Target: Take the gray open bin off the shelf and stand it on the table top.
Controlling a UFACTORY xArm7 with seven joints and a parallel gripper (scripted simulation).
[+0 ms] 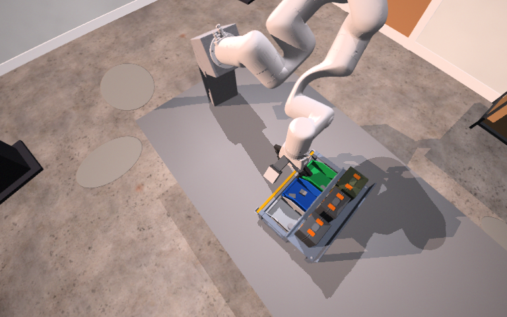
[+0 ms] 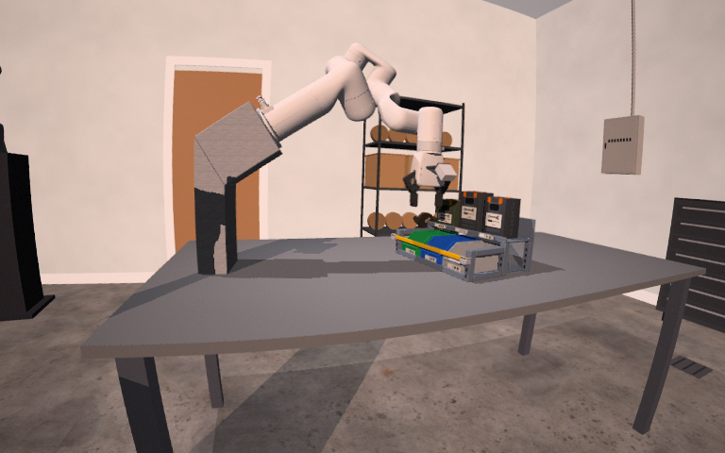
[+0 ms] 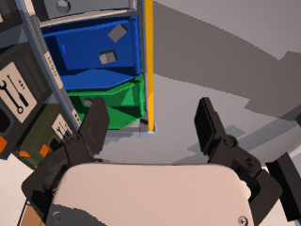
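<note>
Right now the yellow bar is 130 mm below my hand. From my hand the other things lie so: gray open bin: 100 mm ahead, 120 mm to the right, 150 mm below; green bin: 110 mm ahead, 100 mm to the left, 150 mm below; blue bin: 110 mm ahead, 10 mm to the right, 150 mm below.
</note>
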